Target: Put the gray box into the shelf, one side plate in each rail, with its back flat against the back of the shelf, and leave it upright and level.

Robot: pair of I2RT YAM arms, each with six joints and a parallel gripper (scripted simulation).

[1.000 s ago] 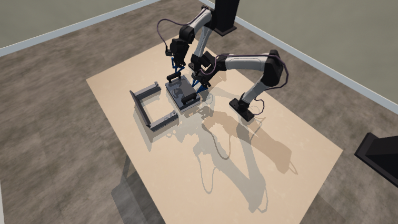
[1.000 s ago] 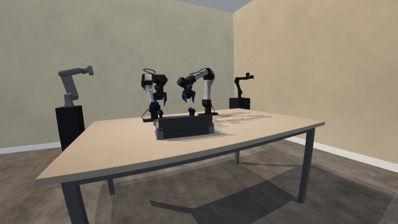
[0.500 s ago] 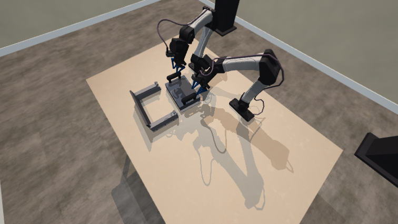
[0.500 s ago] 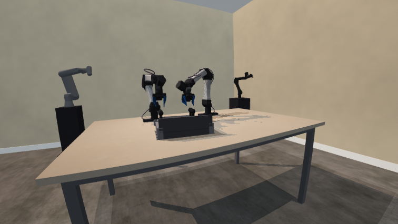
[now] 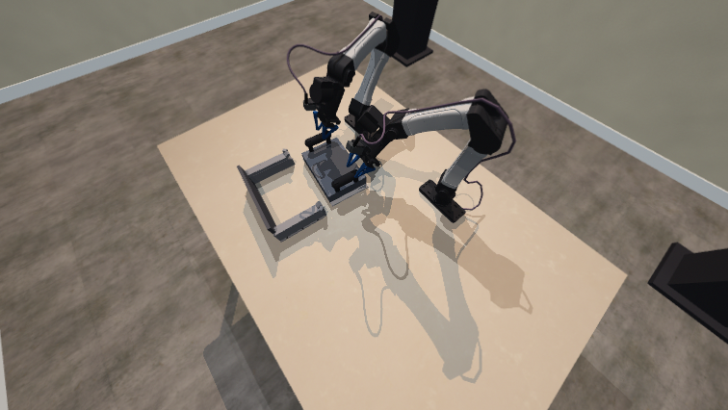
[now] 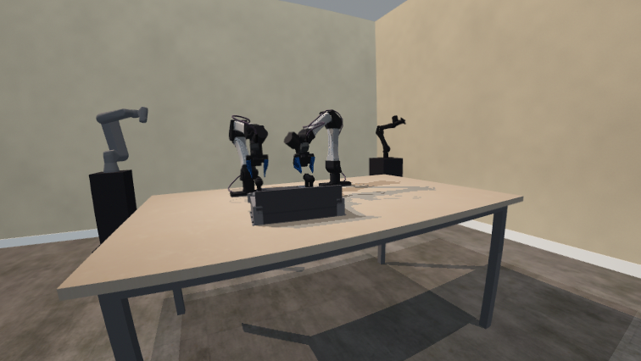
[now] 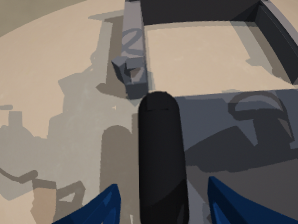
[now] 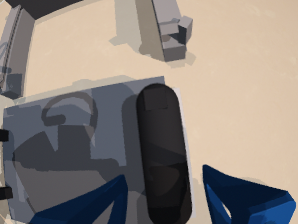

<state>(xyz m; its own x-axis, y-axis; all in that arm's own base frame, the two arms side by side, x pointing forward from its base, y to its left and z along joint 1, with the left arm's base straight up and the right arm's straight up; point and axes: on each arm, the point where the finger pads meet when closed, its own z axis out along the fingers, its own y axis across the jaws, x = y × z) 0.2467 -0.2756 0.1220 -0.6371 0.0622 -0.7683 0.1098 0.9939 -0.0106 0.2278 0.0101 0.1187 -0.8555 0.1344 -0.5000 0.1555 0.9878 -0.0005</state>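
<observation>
Now: the gray box 120 mm to the right of my left hand, 80 mm below it and 20 mm ahead of it. The rest, counted from my left hand: back plate: 340 mm ahead, 150 mm to the right, 60 mm below.
Now: the gray box 3 cm ahead of my right hand, 11 cm to the left of it and 7 cm below it. Also, from my right hand: back plate 36 cm ahead, 8 cm to the left, 5 cm below.
</observation>
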